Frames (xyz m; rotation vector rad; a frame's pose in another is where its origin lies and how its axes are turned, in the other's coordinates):
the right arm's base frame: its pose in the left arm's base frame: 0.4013 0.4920 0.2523 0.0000 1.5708 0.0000
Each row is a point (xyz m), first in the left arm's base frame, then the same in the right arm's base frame.
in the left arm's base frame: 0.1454 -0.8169 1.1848
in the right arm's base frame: -0.9325 -1.3089 -0.2559
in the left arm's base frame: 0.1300 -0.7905 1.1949
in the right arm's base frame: -0.9426 -1.2825 -0.2713
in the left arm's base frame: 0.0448 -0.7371 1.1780
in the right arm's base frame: -0.9257 -1.2291 -0.3565
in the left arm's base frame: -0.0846 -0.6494 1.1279
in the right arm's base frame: -0.8756 -1.1414 -0.4859
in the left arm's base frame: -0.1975 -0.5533 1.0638
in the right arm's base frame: -0.8115 -1.0453 -0.5988
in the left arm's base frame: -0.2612 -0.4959 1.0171
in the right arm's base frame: -0.7648 -0.9879 -0.6625
